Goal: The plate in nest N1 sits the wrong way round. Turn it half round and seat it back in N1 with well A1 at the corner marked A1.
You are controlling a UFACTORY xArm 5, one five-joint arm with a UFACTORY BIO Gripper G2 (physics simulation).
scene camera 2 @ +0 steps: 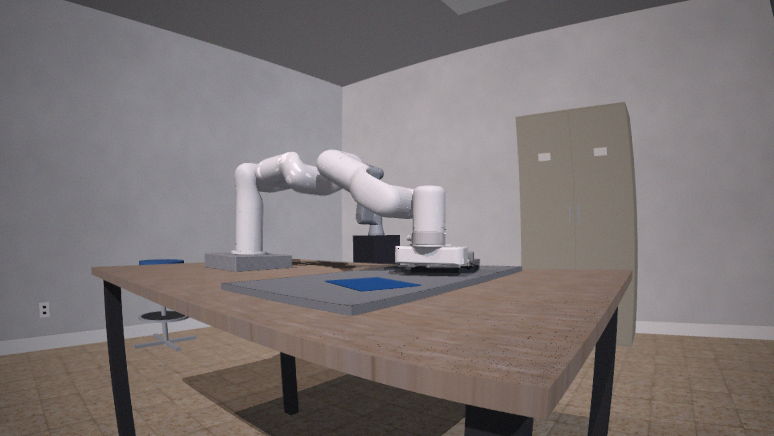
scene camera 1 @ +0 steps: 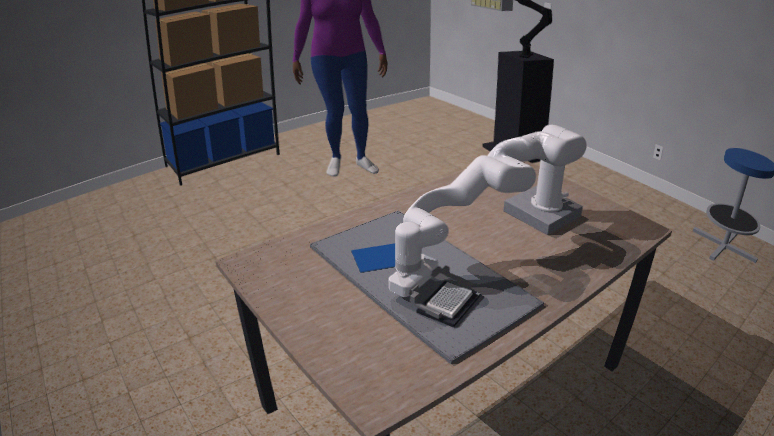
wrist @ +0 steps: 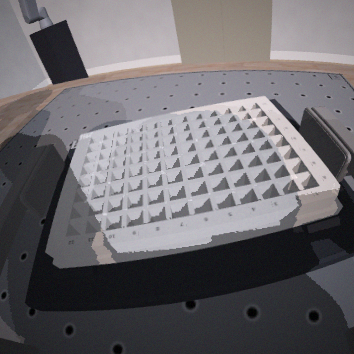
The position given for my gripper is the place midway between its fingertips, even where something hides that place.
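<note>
There is a white well plate (scene camera 1: pixel 450 298) (wrist: pixel 209 175), visible to me in scene camera 1 and in the wrist view. My gripper (scene camera 1: pixel 456 300) (scene camera 2: pixel 447 261) (wrist: pixel 175 133) appears in both of those and in scene camera 2. A flat blue rectangle (scene camera 1: pixel 379 257) is here as well, and in the wrist view I can see a black nest (wrist: pixel 243 264).
</note>
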